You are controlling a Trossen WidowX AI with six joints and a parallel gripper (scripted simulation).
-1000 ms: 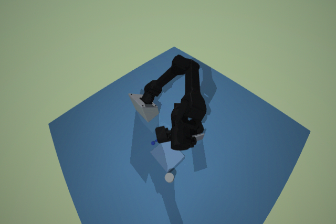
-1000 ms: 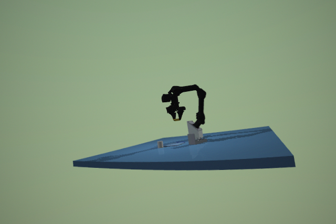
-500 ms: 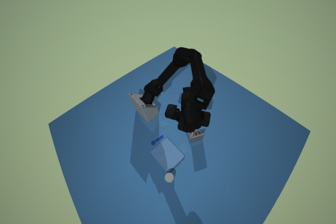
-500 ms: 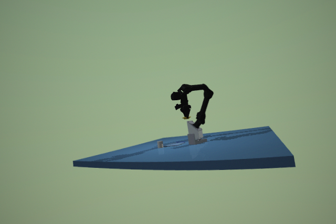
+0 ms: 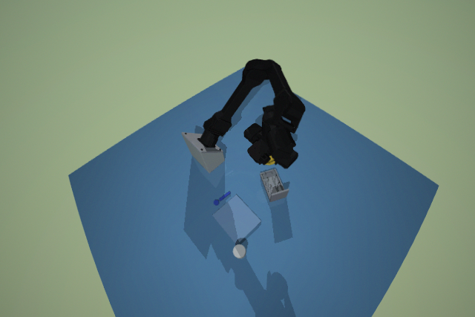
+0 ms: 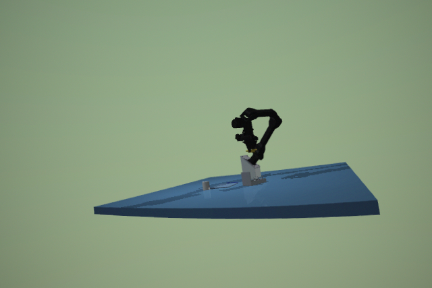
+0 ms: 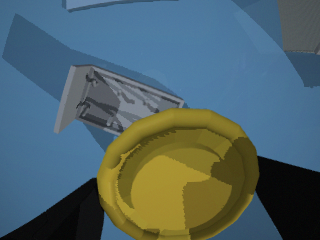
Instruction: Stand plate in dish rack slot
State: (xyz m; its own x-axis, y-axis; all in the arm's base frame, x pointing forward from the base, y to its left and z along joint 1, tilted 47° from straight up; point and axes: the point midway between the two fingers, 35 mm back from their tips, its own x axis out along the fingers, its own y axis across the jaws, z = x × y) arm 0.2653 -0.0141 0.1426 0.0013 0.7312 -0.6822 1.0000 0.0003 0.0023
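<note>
The grey dish rack lies 17 cm below my gripper tip and 4 cm ahead of it. Round my gripper tip: pale blue mat (20 cm to the right, 19 cm below, 3 cm ahead); then yellow plate (1 cm above); then blue spoon (20 cm to the right, 19 cm below, 7 cm behind).
</note>
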